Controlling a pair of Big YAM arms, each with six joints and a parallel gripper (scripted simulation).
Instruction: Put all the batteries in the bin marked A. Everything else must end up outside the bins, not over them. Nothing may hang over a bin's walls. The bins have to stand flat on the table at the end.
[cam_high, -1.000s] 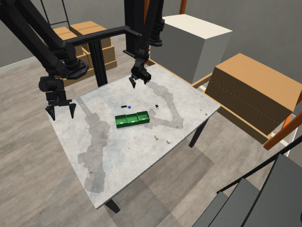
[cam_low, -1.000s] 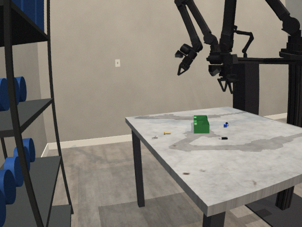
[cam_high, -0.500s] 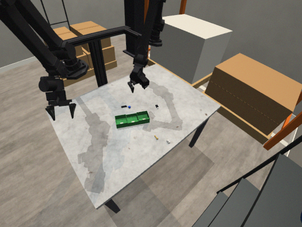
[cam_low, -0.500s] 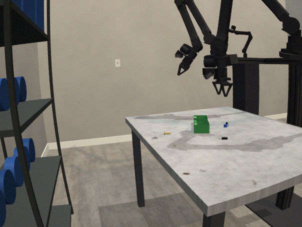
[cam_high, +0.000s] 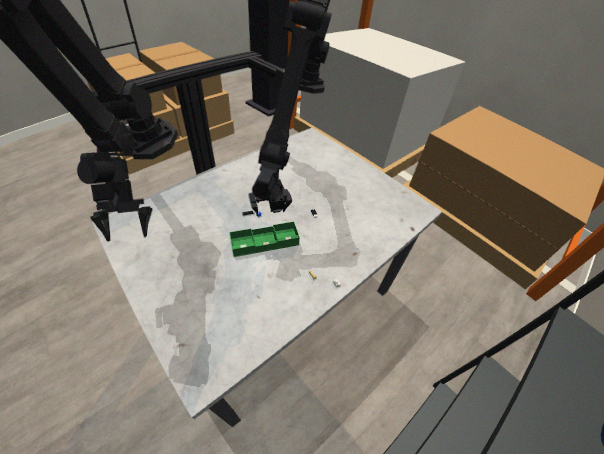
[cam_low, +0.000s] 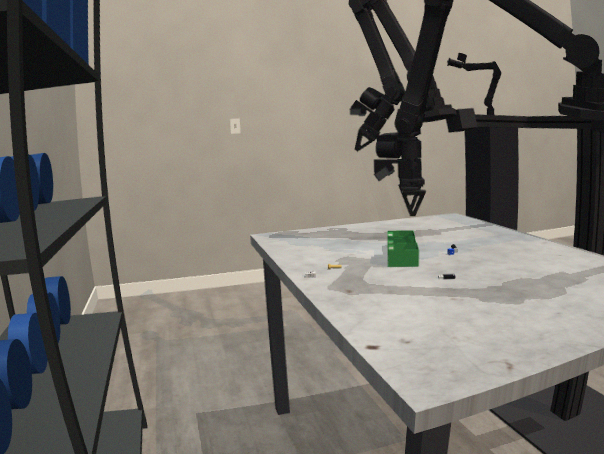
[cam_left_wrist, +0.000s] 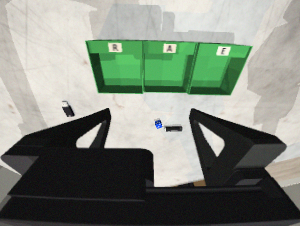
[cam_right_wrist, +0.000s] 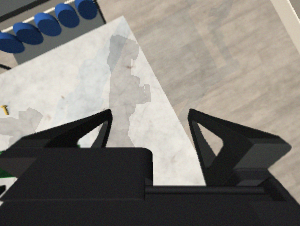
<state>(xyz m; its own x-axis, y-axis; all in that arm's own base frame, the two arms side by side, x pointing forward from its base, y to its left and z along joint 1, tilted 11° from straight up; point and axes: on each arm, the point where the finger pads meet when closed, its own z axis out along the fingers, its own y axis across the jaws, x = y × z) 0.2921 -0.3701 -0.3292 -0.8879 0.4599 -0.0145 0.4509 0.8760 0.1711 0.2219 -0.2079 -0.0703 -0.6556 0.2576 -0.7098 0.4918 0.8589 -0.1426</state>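
My left gripper is now 15 cm past the black battery, 13 cm above it and 1 cm to the right of it. Also, from my left hand: yellow screw: 24 cm ahead, 13 cm below, 1 cm to the right; blue piece: 13 cm below, 12 cm behind, 3 cm to the left; green three-compartment bin: 12 cm below, 4 cm to the right, 1 cm ahead.
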